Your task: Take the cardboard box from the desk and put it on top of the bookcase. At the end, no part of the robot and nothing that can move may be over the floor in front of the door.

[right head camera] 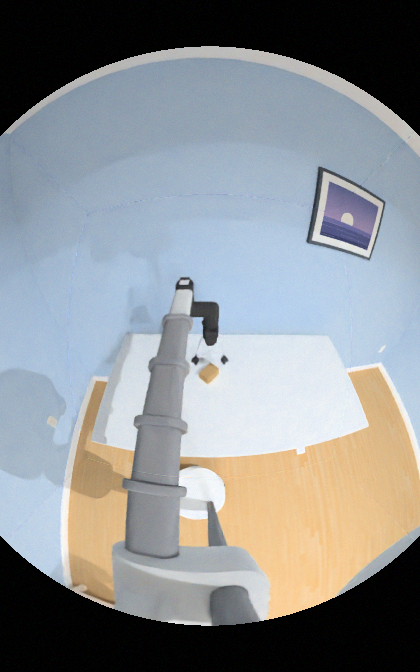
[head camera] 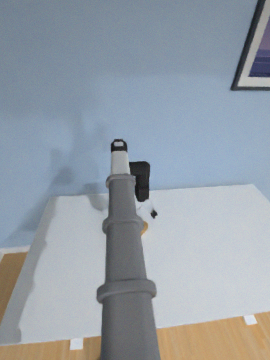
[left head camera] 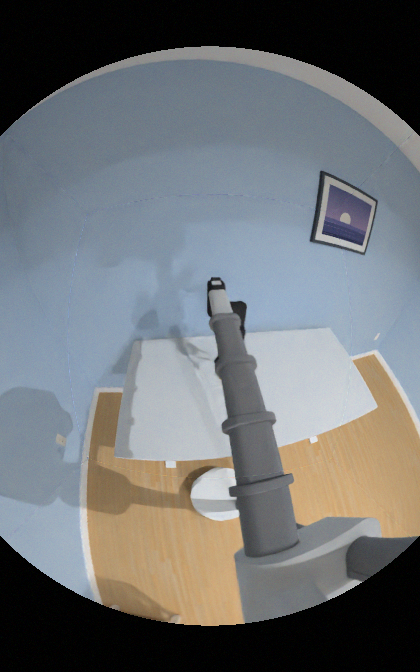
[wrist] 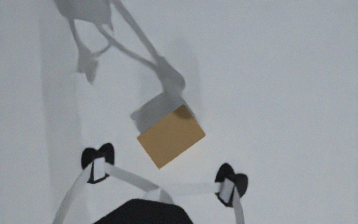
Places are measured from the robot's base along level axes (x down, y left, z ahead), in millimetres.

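Where they show: gripper, fingertip midpoint: (wrist: 165, 167).
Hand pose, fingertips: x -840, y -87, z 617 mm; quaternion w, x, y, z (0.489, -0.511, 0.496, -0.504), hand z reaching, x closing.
After its pixels a point has its place.
The small tan cardboard box (head camera: 144, 228) @[y -115, x -730, z 632 mm] (right head camera: 209, 373) (wrist: 171, 136) @[y -86, x -743, z 642 mm] lies on the white desk (head camera: 215, 265) @[y -438, x -693, z 412 mm] (left head camera: 310, 380) (right head camera: 280, 405) (wrist: 290, 100) @[y -282, x -693, z 742 mm]. In the head camera view the arm hides most of it, and in the left head camera view the box does not show. My gripper (right head camera: 210, 359) (wrist: 165, 167) @[y -87, x -840, z 617 mm] is open and empty, pointing down over the desk. In the wrist view the box lies just beyond the line between the fingertips, turned at an angle to them. In the right head camera view it is just nearer the robot than the fingertips. The bookcase and door do not show.
A blue wall (head camera: 75, 75) @[y 182, x -1413, z 1009 mm] (left head camera: 210, 240) stands behind the desk, with a framed picture (head camera: 255, 55) @[y -671, x -1499, z 1011 mm] (left head camera: 345, 213) (right head camera: 346, 214). A round white seat (left head camera: 212, 490) (right head camera: 207, 487) is at the desk's front edge. A grey shape (right head camera: 387, 565) shows at the lower right of the right head camera view.
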